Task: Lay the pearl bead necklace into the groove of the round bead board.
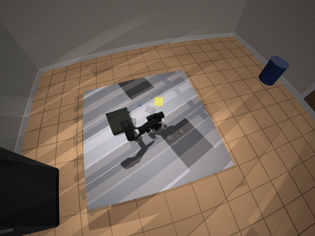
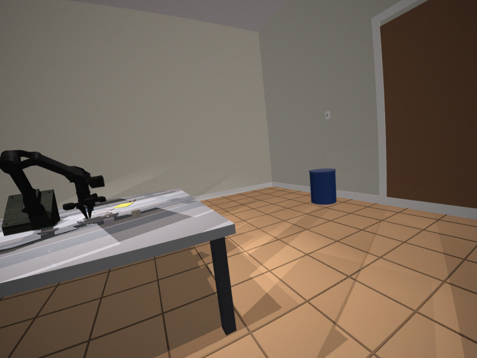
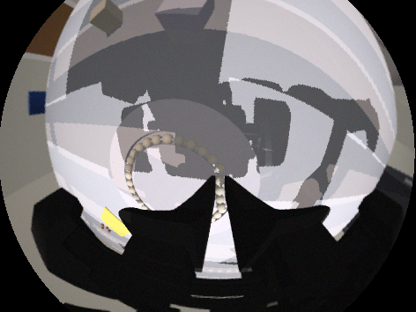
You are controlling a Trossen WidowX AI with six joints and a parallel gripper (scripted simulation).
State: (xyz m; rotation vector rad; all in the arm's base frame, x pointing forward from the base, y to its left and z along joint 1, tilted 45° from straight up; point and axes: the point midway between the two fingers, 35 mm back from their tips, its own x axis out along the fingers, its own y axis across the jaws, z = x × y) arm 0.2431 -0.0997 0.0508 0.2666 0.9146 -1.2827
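Right now the round bead board is 4 cm ahead of my gripper tip, 4 cm to the left of it and 1 cm below it. The rest, counted from my gripper tip: grey card (5 cm ahead, 22 cm to the left, 1 cm below); beige cube (23 cm ahead, 14 cm to the right); white block (11 cm ahead, 15 cm to the right).
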